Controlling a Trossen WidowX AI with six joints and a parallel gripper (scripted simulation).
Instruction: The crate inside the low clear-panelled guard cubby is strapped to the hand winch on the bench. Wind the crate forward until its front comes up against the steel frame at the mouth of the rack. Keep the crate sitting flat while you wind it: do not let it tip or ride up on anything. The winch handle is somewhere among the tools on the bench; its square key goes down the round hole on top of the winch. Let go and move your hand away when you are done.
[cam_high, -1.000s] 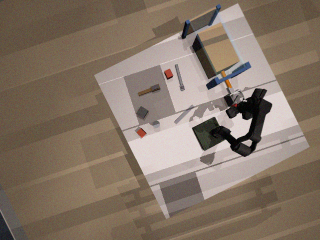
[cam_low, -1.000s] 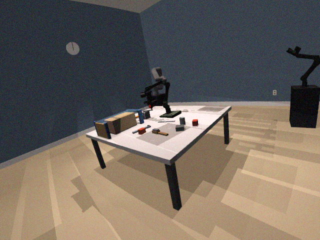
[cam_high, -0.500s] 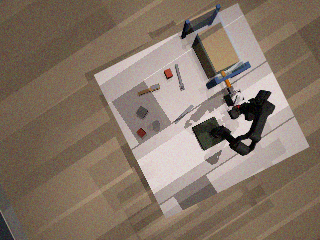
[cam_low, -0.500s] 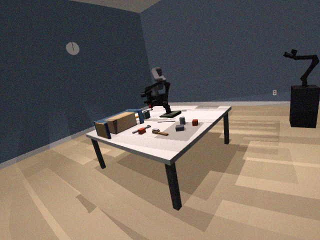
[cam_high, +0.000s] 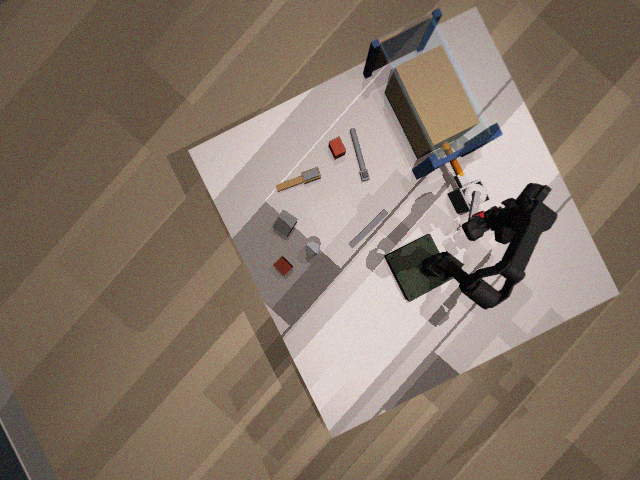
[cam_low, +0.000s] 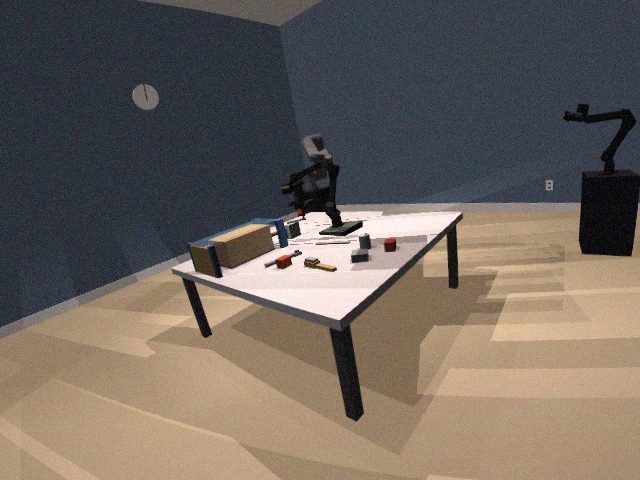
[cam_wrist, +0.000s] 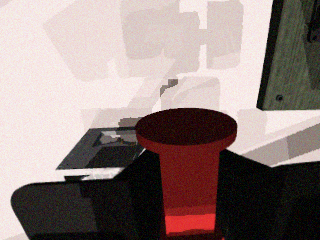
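My gripper tip is 3 cm short of the winch handle, 2 cm to the left of it and 1 cm above it. Round my gripper tip: blue frame: 24 cm ahead, 7 cm to the right, 1 cm below; red knob: 2 cm above; grey winch: 8 cm below, 7 cm to the right, 6 cm ahead.
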